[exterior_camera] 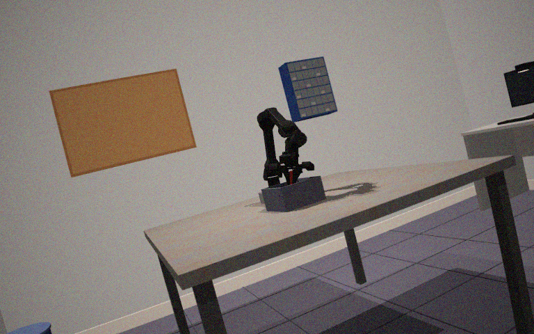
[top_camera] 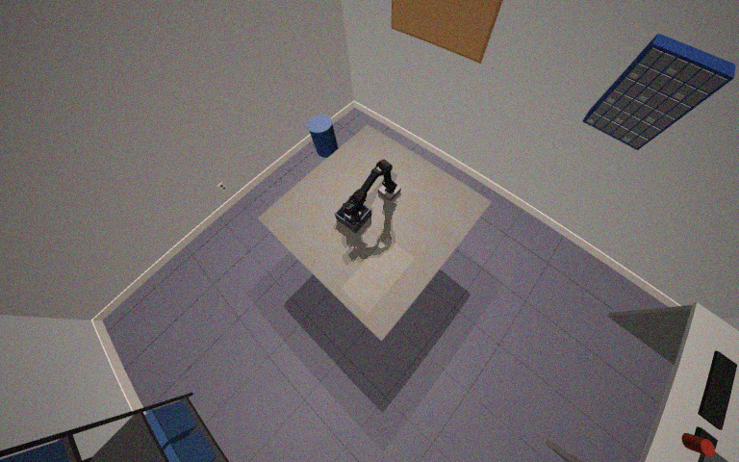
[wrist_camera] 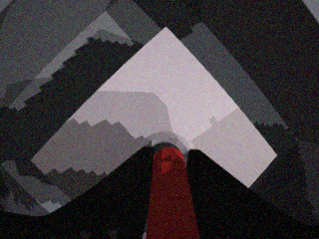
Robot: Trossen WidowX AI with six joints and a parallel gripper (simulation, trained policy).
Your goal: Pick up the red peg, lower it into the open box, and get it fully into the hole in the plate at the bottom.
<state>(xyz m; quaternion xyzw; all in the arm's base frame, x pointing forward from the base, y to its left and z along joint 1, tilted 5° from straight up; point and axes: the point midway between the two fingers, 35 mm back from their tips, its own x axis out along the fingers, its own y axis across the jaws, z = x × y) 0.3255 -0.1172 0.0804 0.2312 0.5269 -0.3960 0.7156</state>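
Right now the red peg is 30 mm above my gripper tip and 10 mm to the left of it. Round my gripper tip: dark box (50 mm below).
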